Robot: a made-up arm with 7 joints.
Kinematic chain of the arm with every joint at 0, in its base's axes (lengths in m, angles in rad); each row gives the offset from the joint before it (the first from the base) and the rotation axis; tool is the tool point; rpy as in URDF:
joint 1: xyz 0 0 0.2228 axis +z
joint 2: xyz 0 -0.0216 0.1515 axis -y
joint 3: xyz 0 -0.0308 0.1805 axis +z
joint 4: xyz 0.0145 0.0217 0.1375 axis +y
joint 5: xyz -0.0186 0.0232 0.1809 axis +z
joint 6: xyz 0 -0.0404 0.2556 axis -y
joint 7: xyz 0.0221 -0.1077 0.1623 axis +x
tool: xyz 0 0 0 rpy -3.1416 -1.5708 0
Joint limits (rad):
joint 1: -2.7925..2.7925
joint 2: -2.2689..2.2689
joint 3: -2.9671..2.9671
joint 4: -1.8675..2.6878
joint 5: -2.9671..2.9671
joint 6: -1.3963..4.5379
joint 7: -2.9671..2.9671
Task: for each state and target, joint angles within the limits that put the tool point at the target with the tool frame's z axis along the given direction. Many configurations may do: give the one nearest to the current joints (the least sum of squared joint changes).
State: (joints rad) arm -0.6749 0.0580 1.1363 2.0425 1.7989 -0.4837 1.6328
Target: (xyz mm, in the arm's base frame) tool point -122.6 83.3 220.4 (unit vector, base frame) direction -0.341 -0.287 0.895
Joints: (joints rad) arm -0.2224 -0.3237 1.1083 2.6826 1.1058 -1.1989 1.6328
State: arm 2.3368 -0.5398 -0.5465 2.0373 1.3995 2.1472 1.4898
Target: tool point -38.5 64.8 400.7 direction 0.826 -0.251 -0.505
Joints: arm 2.2297 0.1987 -0.6130 2.6195 2.0860 3.0116 1.4898
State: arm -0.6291 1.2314 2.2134 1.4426 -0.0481 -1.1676 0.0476
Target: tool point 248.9 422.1 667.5 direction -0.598 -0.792 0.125
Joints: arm -1.0044 0.9972 1.6728 1.5364 -0.8018 -1.2926 0.0476
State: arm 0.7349 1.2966 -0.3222 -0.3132 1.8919 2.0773 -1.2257
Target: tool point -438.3 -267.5 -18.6 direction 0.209 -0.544 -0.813
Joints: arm 0.4394 2.0196 -0.4549 -0.7955 1.5815 2.5602 -1.2257
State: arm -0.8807 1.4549 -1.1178 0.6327 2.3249 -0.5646 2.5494
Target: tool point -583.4 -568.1 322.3 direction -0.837 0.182 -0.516
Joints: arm -0.0447 2.2652 -1.3501 1.3156 2.9671 0.1417 2.5494
